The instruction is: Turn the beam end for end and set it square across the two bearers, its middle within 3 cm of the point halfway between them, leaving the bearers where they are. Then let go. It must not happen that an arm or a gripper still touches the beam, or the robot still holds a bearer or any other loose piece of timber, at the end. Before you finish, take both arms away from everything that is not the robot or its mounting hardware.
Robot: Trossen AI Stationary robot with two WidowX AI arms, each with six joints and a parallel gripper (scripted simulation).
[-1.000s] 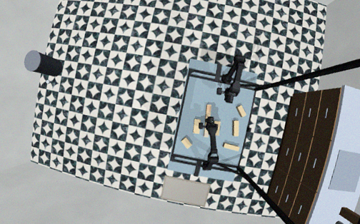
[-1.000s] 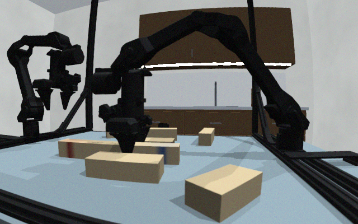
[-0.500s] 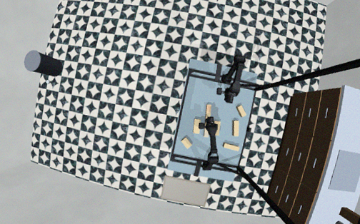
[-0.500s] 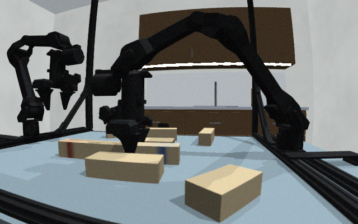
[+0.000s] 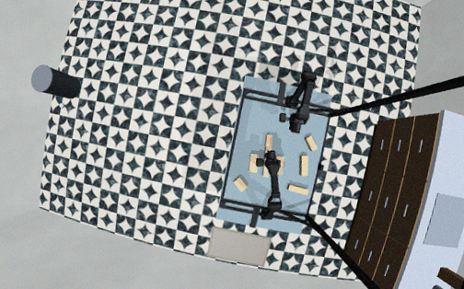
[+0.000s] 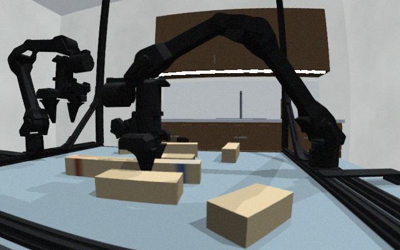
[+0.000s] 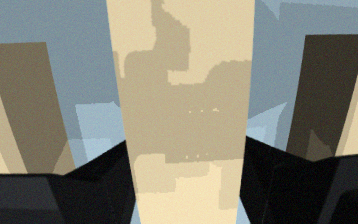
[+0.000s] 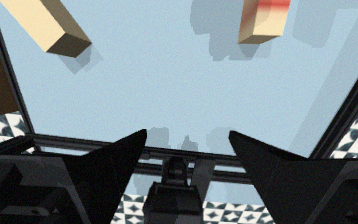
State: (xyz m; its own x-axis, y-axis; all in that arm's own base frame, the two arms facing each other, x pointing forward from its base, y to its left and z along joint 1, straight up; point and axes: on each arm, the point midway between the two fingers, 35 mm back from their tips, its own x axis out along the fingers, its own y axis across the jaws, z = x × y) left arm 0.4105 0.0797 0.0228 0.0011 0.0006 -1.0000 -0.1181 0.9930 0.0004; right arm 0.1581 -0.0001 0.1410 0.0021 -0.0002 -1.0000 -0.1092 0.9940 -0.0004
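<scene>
Right now my left hand is 10 mm short of the beam, 50 mm to the left of it and 20 mm above it.
</scene>
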